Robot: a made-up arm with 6 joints.
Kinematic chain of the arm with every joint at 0, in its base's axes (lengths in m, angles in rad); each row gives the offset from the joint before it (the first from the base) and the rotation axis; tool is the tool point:
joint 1: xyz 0 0 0.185 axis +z
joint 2: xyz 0 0 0 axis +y
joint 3: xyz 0 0 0.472 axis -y
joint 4: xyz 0 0 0 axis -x
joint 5: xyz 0.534 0 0 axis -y
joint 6: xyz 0 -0.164 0 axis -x
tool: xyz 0 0 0
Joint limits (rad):
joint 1: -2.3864..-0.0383
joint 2: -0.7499..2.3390
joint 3: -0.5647..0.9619
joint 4: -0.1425..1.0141
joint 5: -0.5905..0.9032
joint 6: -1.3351..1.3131
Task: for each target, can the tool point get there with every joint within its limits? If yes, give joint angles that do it. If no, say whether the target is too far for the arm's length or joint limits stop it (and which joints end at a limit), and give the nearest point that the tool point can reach.
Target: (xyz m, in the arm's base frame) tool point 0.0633 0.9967 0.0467
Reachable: no: joint limits stop it (at a limit: joint 2, joint 3, joint 4) | nearest point 0.0156 0.2456 -0.2462 | short by 0.808 m
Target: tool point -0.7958 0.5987 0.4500
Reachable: no: joint limits stop it (at a limit: joint 2, joint 3, joint 4) | nearest point -0.4328 0.3256 1.0395 | short by 0.744 m
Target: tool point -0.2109 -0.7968 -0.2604
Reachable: yes | joints -1.6626 1.6238 0.5679 0.5820 0.5520 -0.1321
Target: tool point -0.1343 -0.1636 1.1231
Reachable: yes | joints -1.4559 -0.2150 0.7625 0.3826 0.1279 -0.1036
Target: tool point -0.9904 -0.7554 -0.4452
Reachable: no: too far | nearest point -0.7136 -0.5527 -0.2720 | short by 0.384 m
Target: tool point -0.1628 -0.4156 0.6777
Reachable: yes | joints -1.5837 -0.2508 -0.2703 0.2835 -0.0832 -0.6647
